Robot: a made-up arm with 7 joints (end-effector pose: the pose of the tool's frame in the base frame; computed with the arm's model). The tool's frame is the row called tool. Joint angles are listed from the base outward.
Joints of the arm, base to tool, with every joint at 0 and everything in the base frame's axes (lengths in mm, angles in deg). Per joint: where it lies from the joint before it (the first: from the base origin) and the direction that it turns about. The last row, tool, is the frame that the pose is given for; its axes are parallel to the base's.
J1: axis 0 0.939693 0.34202 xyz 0 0 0
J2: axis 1 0 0 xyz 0 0 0
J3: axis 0 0 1 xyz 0 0 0
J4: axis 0 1 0 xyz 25.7 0 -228.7
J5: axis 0 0 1 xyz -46.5 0 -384.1
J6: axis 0 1 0 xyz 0 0 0
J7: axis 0 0 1 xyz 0 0 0
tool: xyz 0 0 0
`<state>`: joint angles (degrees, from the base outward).
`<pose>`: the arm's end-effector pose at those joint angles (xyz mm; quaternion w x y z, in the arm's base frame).
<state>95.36 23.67 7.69 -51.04 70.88 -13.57 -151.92</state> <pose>-527.9 151.0 -204.9 0.6708 0.0332 0.4744 -0.5691</pose>
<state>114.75 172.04 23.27 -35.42 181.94 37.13 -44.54</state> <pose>410.6 319.1 -311.8 0.9940 0.0708 -0.0172 -0.0815</pose>
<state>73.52 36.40 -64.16 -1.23 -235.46 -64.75 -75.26</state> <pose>-563.0 228.0 -88.2 0.6439 0.5231 0.3811 -0.4080</pose>
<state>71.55 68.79 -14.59 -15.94 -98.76 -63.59 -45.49</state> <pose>-370.8 490.8 -46.9 0.2917 -0.6368 0.1422 -0.6994</pose>
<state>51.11 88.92 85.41 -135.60 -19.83 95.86 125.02</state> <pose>257.4 39.3 199.4 0.0770 0.0994 -0.9188 0.3743</pose>
